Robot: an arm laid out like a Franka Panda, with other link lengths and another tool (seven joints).
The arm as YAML. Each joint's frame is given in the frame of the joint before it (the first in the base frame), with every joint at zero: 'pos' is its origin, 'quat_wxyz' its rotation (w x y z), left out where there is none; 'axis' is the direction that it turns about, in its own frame. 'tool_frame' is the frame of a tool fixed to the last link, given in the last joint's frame.
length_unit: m
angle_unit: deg
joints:
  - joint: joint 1
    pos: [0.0, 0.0, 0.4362]
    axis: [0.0, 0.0, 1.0]
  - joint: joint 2
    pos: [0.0, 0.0, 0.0]
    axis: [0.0, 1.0, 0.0]
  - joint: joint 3
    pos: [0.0, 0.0, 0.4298]
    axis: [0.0, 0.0, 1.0]
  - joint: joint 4
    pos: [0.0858, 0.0, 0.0]
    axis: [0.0, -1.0, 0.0]
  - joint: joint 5
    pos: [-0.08, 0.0, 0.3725]
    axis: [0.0, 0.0, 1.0]
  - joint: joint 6
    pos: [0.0, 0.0, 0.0]
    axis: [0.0, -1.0, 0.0]
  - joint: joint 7
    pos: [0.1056, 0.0, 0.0]
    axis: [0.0, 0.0, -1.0]
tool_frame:
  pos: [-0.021, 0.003, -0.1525]
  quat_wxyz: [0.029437, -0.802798, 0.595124, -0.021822]
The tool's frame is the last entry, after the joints.
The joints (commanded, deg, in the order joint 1, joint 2, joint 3, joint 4, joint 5, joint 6, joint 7), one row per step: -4.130 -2.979 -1.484 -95.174 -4.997 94.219 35.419; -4.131 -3.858 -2.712 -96.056 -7.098 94.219 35.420; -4.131 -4.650 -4.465 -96.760 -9.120 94.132 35.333; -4.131 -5.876 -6.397 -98.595 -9.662 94.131 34.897; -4.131 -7.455 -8.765 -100.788 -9.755 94.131 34.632; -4.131 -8.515 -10.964 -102.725 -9.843 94.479 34.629; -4.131 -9.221 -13.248 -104.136 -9.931 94.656 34.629; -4.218 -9.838 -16.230 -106.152 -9.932 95.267 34.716; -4.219 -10.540 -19.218 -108.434 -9.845 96.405 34.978
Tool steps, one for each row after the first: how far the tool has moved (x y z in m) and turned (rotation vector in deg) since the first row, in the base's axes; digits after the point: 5 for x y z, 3 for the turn. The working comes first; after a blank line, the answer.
Tool pose at each row, in the base's axes (x y z in m, rotation vector in deg; the steps are taken from these numbers as rounded here): 0.53175 -0.05082 0.78561 -97.703 149.604 -13.466; 0.52323 -0.06735 0.78649 96.380 -150.544 15.898; 0.51400 -0.08858 0.78789 93.592 -150.478 17.923; 0.50012 -0.10702 0.78371 91.365 -150.916 17.393; 0.48221 -0.12746 0.77912 88.539 -152.202 16.107; 0.46836 -0.14607 0.77226 85.704 -153.544 14.908; 0.45603 -0.16526 0.76611 82.710 -154.917 13.667; 0.44104 -0.18993 0.75435 78.652 -156.730 11.779; 0.42553 -0.21264 0.74144 74.666 -158.797 10.079

-0.00852 -0.01653 0.00088 -1.983 0.223 -1.145; -0.01775 -0.03776 0.00228 -3.807 0.499 -2.739; -0.03163 -0.05620 -0.00190 -3.962 1.276 -4.168; -0.04954 -0.07664 -0.00649 -3.446 1.978 -6.191; -0.06339 -0.09525 -0.01335 -2.908 2.556 -8.238; -0.07572 -0.11444 -0.01950 -2.336 3.132 -10.391; -0.09071 -0.13911 -0.03126 -1.415 3.944 -13.301; -0.10622 -0.16182 -0.04417 -0.362 4.359 -16.219
